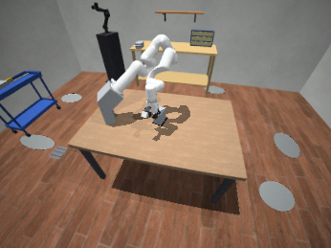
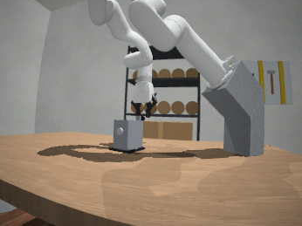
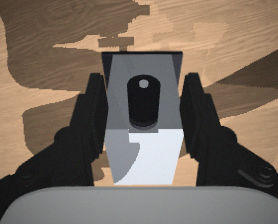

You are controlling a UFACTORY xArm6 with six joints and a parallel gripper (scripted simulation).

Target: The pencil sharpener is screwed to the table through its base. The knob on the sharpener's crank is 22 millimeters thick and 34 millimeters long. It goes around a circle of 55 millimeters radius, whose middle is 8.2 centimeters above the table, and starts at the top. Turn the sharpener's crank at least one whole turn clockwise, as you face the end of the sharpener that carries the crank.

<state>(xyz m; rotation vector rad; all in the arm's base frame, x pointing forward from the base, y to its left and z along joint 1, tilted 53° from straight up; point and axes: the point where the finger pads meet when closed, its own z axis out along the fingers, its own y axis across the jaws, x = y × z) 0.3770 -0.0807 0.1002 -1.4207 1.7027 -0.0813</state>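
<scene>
Now: hand 20 mm to the right of the crank knob and 20 mm above it.
</scene>
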